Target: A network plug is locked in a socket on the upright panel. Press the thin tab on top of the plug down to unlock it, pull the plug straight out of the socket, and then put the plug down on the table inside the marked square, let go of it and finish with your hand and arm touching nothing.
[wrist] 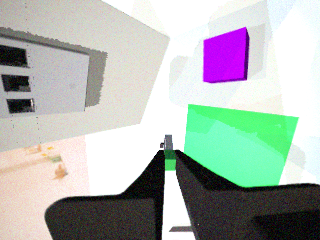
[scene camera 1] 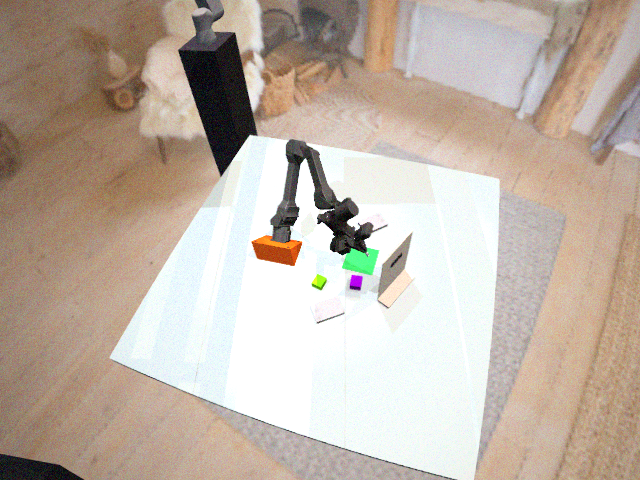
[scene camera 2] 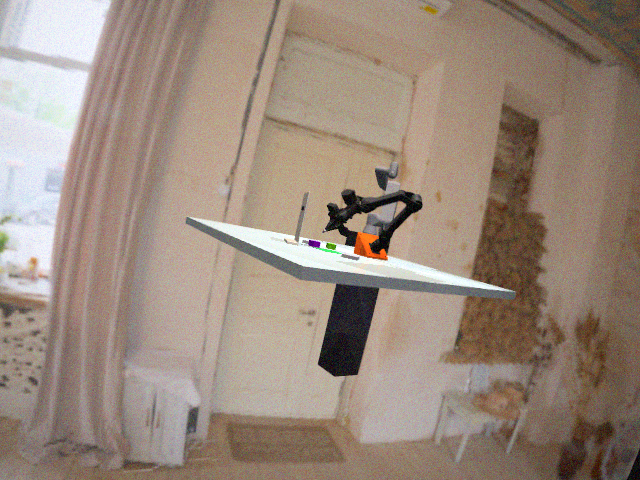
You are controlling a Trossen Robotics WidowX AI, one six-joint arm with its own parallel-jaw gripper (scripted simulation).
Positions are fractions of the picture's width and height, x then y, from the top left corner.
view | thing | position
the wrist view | my gripper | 0.53,0.64
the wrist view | purple cube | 0.70,0.24
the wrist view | green marked square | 0.78,0.62
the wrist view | grey panel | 0.24,0.31
